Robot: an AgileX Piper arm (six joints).
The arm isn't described. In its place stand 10 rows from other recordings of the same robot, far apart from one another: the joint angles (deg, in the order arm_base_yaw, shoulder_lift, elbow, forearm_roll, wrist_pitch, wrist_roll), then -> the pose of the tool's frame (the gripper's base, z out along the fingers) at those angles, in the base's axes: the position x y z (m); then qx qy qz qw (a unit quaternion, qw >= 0).
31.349, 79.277, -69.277, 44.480, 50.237, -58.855 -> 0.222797 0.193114 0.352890 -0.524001 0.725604 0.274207 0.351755
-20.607, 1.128, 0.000, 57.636, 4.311, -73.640 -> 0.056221 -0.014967 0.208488 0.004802 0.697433 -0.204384 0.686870
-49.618, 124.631, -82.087, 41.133, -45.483, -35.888 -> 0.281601 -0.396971 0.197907 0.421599 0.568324 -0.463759 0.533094
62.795, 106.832, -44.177, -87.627, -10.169, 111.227 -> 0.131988 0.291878 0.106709 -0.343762 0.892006 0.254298 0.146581
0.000, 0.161, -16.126, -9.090, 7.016, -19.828 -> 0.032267 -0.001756 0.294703 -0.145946 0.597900 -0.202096 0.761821
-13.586, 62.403, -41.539, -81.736, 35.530, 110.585 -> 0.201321 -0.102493 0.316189 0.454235 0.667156 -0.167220 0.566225
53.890, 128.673, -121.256, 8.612, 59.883, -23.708 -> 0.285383 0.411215 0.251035 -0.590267 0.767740 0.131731 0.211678
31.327, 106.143, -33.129, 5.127, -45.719, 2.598 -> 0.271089 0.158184 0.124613 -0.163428 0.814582 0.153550 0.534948
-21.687, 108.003, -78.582, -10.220, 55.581, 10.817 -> 0.346036 -0.151947 0.207439 0.235686 0.964835 -0.085450 0.079023
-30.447, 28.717, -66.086, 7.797, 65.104, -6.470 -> 0.027016 -0.002891 0.443159 0.162449 0.814724 -0.111206 0.545406
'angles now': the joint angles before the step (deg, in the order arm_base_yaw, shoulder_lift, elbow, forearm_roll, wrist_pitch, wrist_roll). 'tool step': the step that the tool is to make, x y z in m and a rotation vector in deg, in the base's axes. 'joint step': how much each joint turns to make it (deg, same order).
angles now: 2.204, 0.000, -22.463, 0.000, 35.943, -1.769
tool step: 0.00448, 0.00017, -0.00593, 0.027, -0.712, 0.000
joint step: 0.002, -0.001, 1.883, -0.004, -2.595, 0.003
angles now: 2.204, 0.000, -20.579, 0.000, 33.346, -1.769
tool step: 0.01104, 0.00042, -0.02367, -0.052, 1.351, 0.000
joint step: 0.005, -0.001, 5.547, -0.010, -4.194, 0.010
